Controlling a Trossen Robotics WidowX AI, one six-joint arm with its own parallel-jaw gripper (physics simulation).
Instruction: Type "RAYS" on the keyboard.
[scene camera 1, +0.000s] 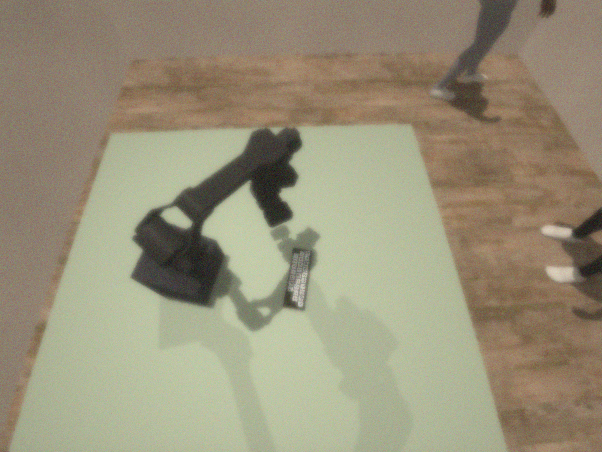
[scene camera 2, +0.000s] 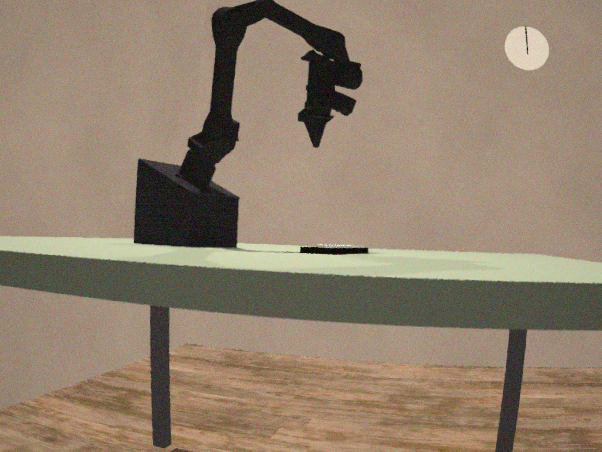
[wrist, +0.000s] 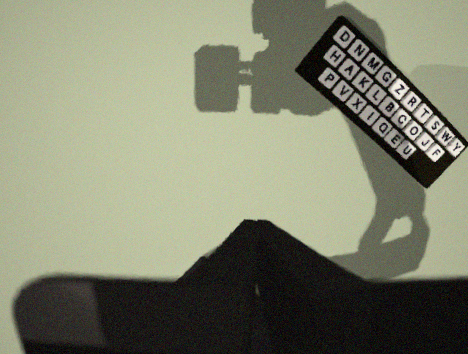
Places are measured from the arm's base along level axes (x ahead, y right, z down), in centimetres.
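Pixels of known places: gripper, fingertip midpoint: (scene camera 1: 267, 208) (scene camera 2: 315, 147) (wrist: 254, 232); arm's base at its link origin: (scene camera 1: 181, 261) (scene camera 2: 191, 180).
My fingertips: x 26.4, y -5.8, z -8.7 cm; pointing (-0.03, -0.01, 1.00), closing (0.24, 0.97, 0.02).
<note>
For each thing: its top centre in the pictures, then the offset to it from my fingertips.
- black keyboard at its top centre: (wrist: 392, 110) (scene camera 2: 336, 244) (scene camera 1: 298, 276) dx +5.2, dy +13.9, dz +21.3 cm
- R key at its top centre: (wrist: 412, 101) dx +6.6, dy +15.5, dz +21.3 cm
- S key at its top centre: (wrist: 435, 125) dx +5.2, dy +18.9, dz +21.3 cm
- Y key at its top centre: (wrist: 456, 147) dx +3.8, dy +22.4, dz +21.3 cm
The black keyboard (scene camera 1: 298, 280) (scene camera 2: 334, 250) (wrist: 374, 89) lies flat on the table. In the wrist view it is slanted at the upper right, with white letter keys in three rows. The R key (wrist: 411, 101), S key (wrist: 434, 125) and Y key (wrist: 455, 147) are in its top row; the A key (wrist: 349, 69) is in the middle row. My gripper (scene camera 2: 316, 145) (wrist: 254, 232) is shut and empty, pointing down high above the table. In the wrist view its tips show below and left of the keyboard. Scene camera 1 does not show the fingertips clearly.
The pale green table (scene camera 1: 150, 380) (scene camera 2: 425, 300) (wrist: 100, 150) carries the arm's dark base (scene camera 1: 175, 280) (scene camera 2: 185, 215), left of the keyboard in both scene views. Arm shadows fall on the table and around the keyboard. Two people's legs (scene camera 1: 480, 45) (scene camera 1: 592, 270) show beyond the table.
</note>
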